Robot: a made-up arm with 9 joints. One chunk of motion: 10 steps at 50 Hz.
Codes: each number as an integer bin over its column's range. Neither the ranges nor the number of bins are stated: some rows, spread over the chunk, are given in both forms.
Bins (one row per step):
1: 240 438 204 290 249 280
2: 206 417 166 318 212 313
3: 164 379 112 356 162 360
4: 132 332 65 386 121 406
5: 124 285 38 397 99 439
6: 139 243 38 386 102 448
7: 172 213 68 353 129 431
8: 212 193 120 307 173 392
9: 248 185 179 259 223 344
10: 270 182 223 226 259 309
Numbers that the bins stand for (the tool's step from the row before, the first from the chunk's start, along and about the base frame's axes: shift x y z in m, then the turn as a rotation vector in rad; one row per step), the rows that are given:
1: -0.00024 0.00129 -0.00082 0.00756 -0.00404 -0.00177
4: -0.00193 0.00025 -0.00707 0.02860 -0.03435 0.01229
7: -0.00131 -0.00092 -0.00694 0.02137 -0.03245 0.01508
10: 0.00023 -0.00122 0.00004 -0.00647 -0.00167 0.00147
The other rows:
2: -0.00077 0.00108 -0.00253 0.01370 -0.01280 0.00191
3: -0.00143 0.00071 -0.00496 0.02203 -0.02464 0.00716
5: -0.00206 -0.00021 -0.00829 0.03101 -0.03956 0.01597
6: -0.00182 -0.00062 -0.00829 0.02860 -0.03885 0.01697
8: -0.00068 -0.00111 -0.00460 0.01129 -0.02204 0.01073
9: -0.00012 -0.00119 -0.00194 0.00077 -0.01020 0.00537

